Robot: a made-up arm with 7 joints.
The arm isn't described. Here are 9 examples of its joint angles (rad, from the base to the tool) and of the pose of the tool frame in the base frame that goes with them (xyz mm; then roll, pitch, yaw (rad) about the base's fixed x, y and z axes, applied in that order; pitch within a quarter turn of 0, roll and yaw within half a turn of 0).
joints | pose
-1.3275 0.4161 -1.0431 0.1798 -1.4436 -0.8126 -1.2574 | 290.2 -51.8 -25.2 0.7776 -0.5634 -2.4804
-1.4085 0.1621 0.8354 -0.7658 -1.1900 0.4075 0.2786 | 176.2 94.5 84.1 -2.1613 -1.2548 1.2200
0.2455 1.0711 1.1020 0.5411 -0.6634 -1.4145 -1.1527 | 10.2 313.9 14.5 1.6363 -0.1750 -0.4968
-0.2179 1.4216 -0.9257 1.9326 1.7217 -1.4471 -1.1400 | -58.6 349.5 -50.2 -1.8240 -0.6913 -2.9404
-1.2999 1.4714 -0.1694 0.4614 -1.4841 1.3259 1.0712 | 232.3 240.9 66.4 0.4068 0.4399 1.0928
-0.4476 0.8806 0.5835 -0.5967 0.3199 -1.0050 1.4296 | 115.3 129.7 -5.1 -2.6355 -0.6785 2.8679
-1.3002 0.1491 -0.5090 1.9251 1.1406 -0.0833 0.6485 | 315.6 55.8 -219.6 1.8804 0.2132 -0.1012
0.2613 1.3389 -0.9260 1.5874 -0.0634 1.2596 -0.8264 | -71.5 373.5 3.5 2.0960 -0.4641 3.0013
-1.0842 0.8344 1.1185 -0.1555 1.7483 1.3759 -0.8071 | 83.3 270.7 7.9 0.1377 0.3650 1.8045
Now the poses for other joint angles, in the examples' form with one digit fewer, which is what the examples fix.
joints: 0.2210 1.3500 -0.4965 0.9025 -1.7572 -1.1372 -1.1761
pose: 49 369 -84 0.489 0.263 -0.326
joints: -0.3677 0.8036 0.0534 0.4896 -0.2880 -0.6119 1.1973
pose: 211 225 -144 -0.154 -0.603 1.319
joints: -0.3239 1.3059 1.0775 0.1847 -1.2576 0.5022 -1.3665
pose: 133 317 75 0.443 -0.379 -1.108
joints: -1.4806 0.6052 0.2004 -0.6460 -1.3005 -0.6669 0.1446
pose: 141 109 123 2.590 -0.927 2.468
